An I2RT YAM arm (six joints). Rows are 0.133 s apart.
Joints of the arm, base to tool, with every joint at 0 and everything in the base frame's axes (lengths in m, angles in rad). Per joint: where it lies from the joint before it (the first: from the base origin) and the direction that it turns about. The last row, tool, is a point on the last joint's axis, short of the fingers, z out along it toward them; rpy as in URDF.
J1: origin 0.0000 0.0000 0.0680 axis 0 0 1
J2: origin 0.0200 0.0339 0.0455 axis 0 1 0
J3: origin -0.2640 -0.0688 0.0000 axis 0 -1 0
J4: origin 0.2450 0.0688 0.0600 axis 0 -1 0
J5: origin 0.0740 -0.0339 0.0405 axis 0 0 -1
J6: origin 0.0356 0.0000 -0.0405 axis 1 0 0
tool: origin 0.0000 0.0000 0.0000 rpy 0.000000 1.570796 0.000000
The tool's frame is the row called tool.
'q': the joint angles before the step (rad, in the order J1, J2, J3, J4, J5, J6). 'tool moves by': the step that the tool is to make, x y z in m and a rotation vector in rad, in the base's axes. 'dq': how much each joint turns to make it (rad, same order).
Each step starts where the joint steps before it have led.
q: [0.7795 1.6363 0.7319 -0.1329 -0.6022 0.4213]
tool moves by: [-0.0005 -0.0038 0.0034 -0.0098 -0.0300 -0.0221]
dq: [-0.0048 -0.0263 -0.0122 0.0007 0.0329 0.0005]
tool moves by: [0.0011 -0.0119 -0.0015 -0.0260 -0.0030 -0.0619]
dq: [-0.0296 -0.0272 -0.0313 -0.0012 0.0346 0.0197]
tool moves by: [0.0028 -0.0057 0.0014 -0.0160 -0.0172 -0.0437]
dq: [-0.0184 -0.0158 -0.0084 0.0000 0.0332 0.0109]
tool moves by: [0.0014 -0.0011 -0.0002 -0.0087 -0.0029 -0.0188]
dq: [-0.0047 0.0003 0.0002 0.0006 0.0146 0.0086]
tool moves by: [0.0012 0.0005 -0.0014 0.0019 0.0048 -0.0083]
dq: [-0.0016 0.0083 0.0007 0.0095 -0.0004 0.0092]
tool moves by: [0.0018 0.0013 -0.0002 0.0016 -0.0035 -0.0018]
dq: [-0.0006 0.0080 0.0062 0.0058 0.0016 0.0005]
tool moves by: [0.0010 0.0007 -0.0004 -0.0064 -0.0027 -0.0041]
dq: [0.0004 0.0055 0.0047 -0.0012 0.0080 0.0004]
